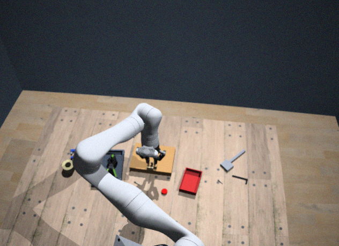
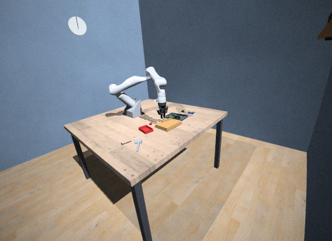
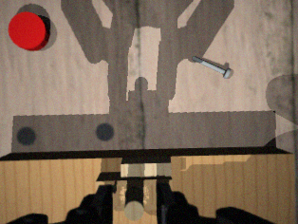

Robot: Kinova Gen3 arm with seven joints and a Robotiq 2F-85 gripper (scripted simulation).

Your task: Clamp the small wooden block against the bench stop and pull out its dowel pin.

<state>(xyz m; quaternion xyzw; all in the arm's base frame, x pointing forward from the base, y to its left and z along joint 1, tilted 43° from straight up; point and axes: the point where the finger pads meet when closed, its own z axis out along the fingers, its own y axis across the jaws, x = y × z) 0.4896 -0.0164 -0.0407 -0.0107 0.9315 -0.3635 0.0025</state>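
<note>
Now: the dowel pin 30 mm below my hand. Round my hand: bench board: 50 mm ahead, 10 mm to the left, 60 mm below; then wooden block: 40 mm below; then red disc: 110 mm behind, 80 mm to the right, 80 mm below.
</note>
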